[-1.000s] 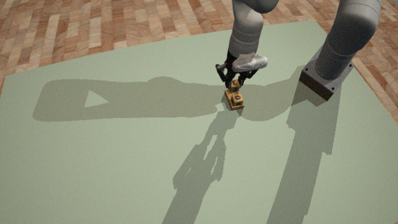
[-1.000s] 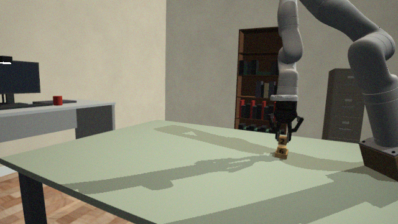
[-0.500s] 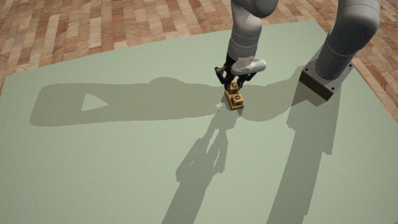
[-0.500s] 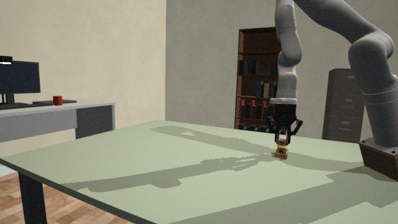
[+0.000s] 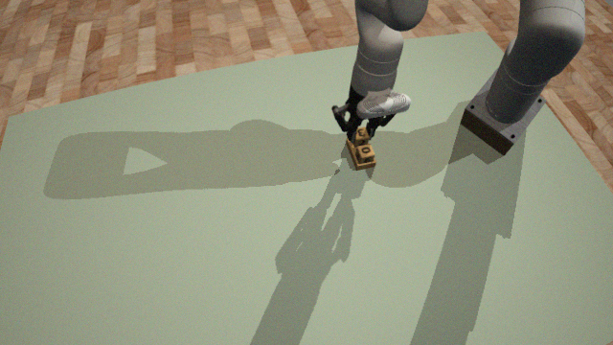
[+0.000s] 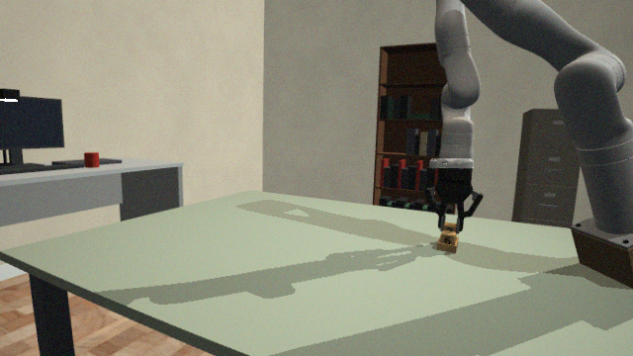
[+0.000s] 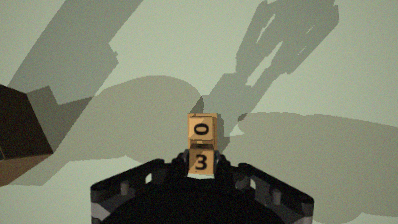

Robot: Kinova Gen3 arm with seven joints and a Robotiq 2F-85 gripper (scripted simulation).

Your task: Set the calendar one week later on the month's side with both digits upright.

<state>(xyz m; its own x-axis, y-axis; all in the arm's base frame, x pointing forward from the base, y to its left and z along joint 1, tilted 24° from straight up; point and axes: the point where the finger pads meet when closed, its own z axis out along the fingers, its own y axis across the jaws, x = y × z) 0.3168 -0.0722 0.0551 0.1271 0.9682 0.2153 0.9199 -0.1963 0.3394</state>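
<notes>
The cube lies 10 mm below my hand. Round my hand: wooden tray: 40 mm below, 20 mm to the left.
</notes>
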